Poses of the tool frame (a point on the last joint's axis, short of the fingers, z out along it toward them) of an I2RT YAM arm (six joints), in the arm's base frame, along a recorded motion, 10 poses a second.
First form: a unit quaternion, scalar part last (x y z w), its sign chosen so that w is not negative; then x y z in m.
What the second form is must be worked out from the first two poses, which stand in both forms.
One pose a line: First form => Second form
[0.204 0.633 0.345 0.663 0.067 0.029 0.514] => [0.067 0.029 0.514 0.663 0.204 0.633 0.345]
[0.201 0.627 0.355 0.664 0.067 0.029 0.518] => [0.067 0.029 0.518 0.664 0.201 0.627 0.355]
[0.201 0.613 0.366 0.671 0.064 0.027 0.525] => [0.064 0.027 0.525 0.671 0.201 0.613 0.366]
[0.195 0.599 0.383 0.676 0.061 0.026 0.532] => [0.061 0.026 0.532 0.676 0.195 0.599 0.383]
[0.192 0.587 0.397 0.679 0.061 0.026 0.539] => [0.061 0.026 0.539 0.679 0.192 0.587 0.397]
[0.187 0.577 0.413 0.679 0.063 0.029 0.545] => [0.063 0.029 0.545 0.679 0.187 0.577 0.413]
